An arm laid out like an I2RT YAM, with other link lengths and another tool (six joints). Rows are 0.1 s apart.
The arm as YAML. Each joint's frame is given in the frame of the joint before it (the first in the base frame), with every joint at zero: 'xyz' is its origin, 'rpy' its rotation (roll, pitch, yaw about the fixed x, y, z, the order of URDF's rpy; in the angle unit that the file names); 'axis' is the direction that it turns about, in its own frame. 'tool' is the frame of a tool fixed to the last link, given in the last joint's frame.
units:
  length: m
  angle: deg
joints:
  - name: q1
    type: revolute
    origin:
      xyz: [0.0, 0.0, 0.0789]
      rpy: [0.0, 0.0, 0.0]
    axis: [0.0, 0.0, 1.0]
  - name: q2
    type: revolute
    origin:
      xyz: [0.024, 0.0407, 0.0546]
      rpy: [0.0, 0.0, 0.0]
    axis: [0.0, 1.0, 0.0]
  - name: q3
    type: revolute
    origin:
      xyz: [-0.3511, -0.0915, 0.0]
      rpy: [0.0, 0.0, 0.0]
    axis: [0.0, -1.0, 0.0]
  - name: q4
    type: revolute
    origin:
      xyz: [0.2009, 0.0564, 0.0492]
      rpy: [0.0, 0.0, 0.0]
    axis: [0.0, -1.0, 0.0]
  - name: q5
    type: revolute
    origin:
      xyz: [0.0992, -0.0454, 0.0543]
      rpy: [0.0, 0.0, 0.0]
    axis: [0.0, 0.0, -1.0]
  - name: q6
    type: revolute
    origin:
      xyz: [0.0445, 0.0, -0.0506]
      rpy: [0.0, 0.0, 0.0]
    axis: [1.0, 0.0, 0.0]
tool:
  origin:
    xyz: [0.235, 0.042, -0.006]
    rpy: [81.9, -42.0, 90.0]
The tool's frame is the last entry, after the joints.
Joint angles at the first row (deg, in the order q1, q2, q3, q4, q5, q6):
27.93 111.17 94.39 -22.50 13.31 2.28
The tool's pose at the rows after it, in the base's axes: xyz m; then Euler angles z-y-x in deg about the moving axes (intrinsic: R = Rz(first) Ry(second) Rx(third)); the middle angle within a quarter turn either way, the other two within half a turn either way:
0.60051 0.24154 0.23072 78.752 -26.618 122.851
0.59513 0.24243 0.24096 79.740 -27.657 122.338
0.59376 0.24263 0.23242 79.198 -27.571 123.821
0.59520 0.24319 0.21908 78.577 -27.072 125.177
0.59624 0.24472 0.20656 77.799 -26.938 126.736
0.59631 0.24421 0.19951 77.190 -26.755 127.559
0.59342 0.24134 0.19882 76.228 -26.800 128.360
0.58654 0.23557 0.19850 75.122 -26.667 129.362
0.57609 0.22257 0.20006 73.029 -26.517 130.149
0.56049 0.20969 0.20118 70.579 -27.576 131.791
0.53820 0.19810 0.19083 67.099 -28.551 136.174
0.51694 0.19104 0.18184 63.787 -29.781 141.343
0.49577 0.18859 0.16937 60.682 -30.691 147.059
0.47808 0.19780 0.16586 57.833 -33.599 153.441
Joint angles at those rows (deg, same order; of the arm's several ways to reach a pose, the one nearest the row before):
28.04 108.33 93.07 -22.00 14.53 2.37
27.87 106.84 92.24 -21.61 13.48 2.24
27.60 107.43 92.46 -22.41 12.70 2.59
27.42 108.63 92.46 -22.50 12.34 2.77
27.25 109.83 92.64 -22.75 11.77 3.32
27.16 110.38 92.55 -22.87 11.67 3.67
27.07 110.14 92.79 -24.02 11.73 4.40
26.90 109.26 92.47 -25.47 11.76 5.10
26.64 107.30 90.86 -26.72 12.60 6.41
25.98 104.45 87.72 -27.17 12.13 8.46
24.78 102.09 84.52 -28.79 9.82 11.12
23.18 100.30 82.32 -30.76 6.18 13.38
21.61 99.20 80.01 -32.15 1.96 15.16
20.05 98.25 77.71 -31.84 -4.09 17.23

